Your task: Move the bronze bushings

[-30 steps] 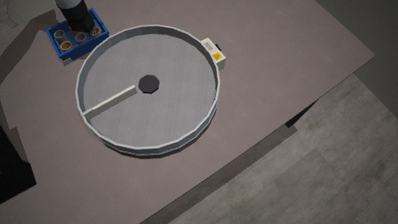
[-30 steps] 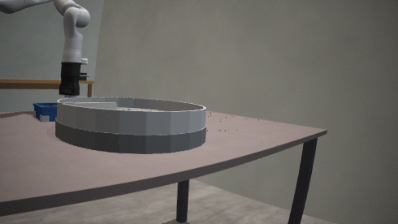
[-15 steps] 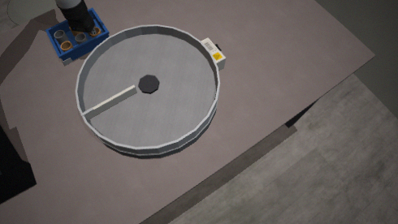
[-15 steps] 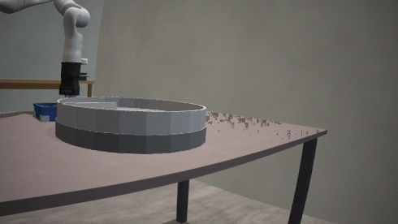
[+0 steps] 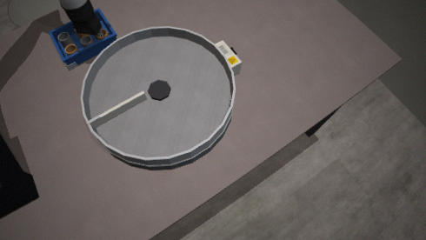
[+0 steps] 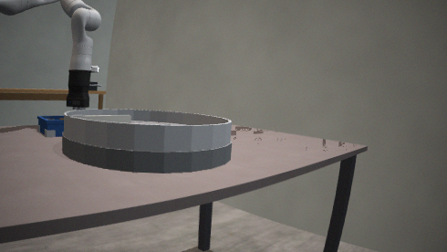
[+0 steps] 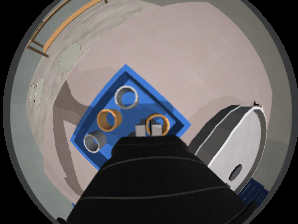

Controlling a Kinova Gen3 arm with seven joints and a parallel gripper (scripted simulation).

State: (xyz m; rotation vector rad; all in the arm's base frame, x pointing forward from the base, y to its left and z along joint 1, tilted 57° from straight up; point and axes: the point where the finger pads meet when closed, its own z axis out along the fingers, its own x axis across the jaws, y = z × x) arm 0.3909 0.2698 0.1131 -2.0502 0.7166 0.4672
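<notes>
The crate is 5 cm behind my hand, 2 cm to the left of it and 2 cm below it. From my hand the other things lie so: turntable disc: 9 cm ahead, 31 cm to the right, 1 cm above.
</notes>
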